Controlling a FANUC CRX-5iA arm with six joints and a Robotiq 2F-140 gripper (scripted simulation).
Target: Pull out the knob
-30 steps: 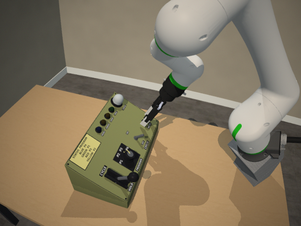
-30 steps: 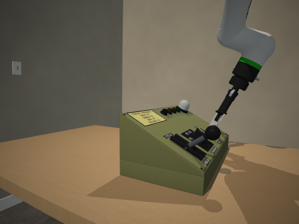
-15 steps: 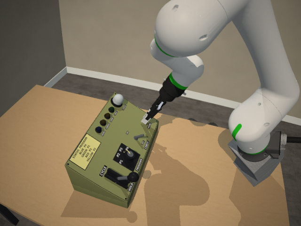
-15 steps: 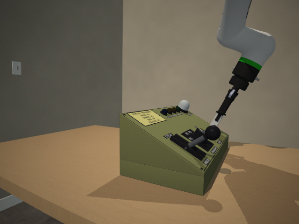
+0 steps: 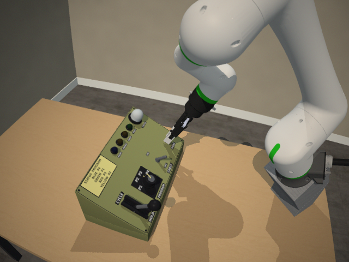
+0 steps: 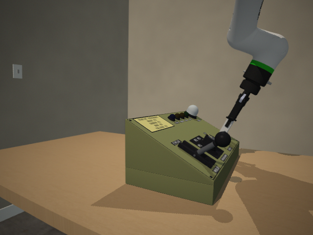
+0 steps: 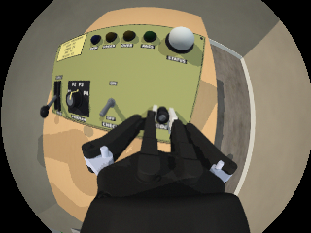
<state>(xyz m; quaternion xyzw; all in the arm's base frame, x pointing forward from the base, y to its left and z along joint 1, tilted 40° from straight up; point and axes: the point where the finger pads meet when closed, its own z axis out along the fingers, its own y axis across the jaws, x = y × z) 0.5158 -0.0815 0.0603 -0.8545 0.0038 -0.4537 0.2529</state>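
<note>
The mode knob is 10 mm ahead of my hand and 20 mm below it. Also, from my hand: grey toggle (20 mm behind, 120 mm to the left, 20 mm below); then olive console (190 mm to the left, 40 mm below); then program selector (40 mm behind, 230 mm to the left, 20 mm below).
</note>
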